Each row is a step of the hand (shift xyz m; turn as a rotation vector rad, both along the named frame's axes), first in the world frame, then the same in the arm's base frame.
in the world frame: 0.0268 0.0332 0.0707 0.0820 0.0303 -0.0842
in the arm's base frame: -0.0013 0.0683 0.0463 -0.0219 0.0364 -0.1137
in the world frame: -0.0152 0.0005 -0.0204 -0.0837 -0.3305 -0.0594
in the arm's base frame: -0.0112 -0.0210 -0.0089 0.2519 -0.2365 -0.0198
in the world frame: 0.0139 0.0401 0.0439 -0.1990 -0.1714 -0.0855
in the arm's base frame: -0.0193 0.0489 0.0312 0.0621 -0.2676 0.0282
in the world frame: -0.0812 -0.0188 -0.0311 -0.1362 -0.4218 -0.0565
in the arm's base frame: -0.0196 -0.0851 0.0171 0.3166 -0.3152 0.0069
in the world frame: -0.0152 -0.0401 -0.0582 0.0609 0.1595 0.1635
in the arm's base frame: 0.0149 -0.0566 -0.0424 -0.0778 0.1934 0.1115
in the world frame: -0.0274 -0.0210 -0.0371 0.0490 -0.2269 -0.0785
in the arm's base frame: -0.0007 -0.0476 -0.0172 0.1993 -0.0986 -0.1029
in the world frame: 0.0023 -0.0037 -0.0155 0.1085 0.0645 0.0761
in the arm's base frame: -0.0001 -0.0072 -0.0144 0.0002 0.1472 0.0080
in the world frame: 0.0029 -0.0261 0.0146 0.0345 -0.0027 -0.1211
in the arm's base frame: 0.0284 -0.0023 0.0095 -0.0187 -0.0318 -0.1204
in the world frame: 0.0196 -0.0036 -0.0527 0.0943 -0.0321 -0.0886
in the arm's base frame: -0.0044 -0.0114 -0.0550 0.0372 0.0165 -0.1269
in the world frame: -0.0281 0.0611 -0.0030 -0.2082 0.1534 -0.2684
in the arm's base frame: -0.0654 0.0037 0.0155 -0.2827 -0.2190 -0.1052
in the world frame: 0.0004 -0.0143 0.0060 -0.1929 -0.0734 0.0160
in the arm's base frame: 0.0146 -0.0031 0.0042 0.0038 -0.1723 0.1146
